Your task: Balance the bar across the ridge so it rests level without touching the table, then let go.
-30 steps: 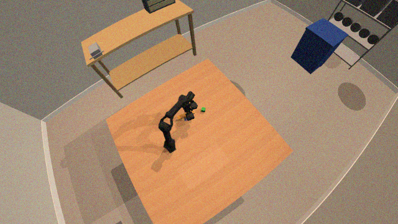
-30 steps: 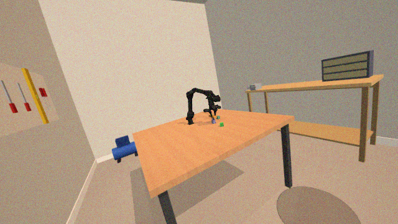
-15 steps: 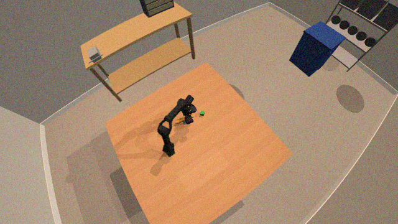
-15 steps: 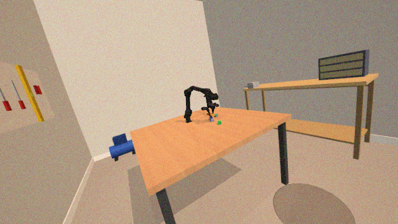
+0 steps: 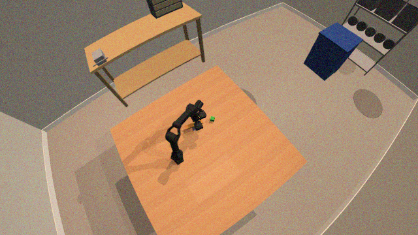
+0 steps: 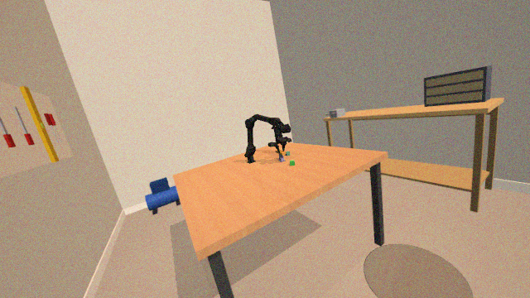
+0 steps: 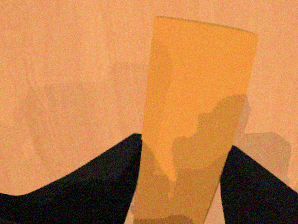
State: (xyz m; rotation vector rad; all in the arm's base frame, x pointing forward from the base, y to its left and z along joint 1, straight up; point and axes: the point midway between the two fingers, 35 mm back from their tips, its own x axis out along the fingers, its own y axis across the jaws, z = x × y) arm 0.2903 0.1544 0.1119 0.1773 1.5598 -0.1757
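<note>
Right now the orange bar is 30 mm behind my gripper tip and 10 mm to the left of it. Also, from my gripper tip: green cube (140 mm ahead, 20 mm to the right, 60 mm below).
</note>
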